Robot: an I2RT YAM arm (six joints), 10 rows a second.
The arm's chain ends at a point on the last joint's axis. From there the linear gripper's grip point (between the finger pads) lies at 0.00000 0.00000 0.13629 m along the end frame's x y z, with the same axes.
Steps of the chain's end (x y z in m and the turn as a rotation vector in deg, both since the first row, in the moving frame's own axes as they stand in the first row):
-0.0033 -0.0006 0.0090 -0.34 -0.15 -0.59
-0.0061 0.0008 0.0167 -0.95 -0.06 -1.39
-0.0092 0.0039 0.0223 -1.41 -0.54 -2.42
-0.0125 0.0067 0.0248 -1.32 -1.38 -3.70
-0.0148 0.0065 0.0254 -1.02 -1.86 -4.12
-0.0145 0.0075 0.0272 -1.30 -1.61 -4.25
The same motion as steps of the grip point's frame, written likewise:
-0.0037 0.0002 0.0090 -0.34 -0.15 -0.59
-0.0062 0.0031 0.0167 -0.95 -0.06 -1.39
-0.0104 0.0073 0.0223 -1.41 -0.54 -2.42
-0.0157 0.0099 0.0247 -1.32 -1.38 -3.70
-0.0191 0.0091 0.0253 -1.02 -1.86 -4.12
-0.0182 0.0107 0.0271 -1.30 -1.61 -4.25

